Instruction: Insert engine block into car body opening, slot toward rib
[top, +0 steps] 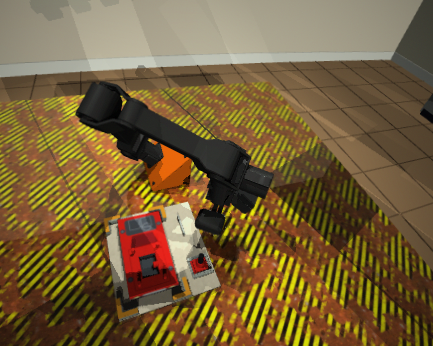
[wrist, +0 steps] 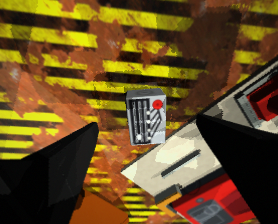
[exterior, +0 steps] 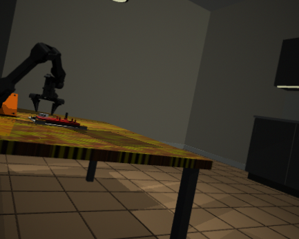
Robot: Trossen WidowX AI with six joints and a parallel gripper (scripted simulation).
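The engine block lies 20 mm below my gripper tip. Round my gripper tip: pale base plate (50 mm ahead, 170 mm to the right, 20 mm below).
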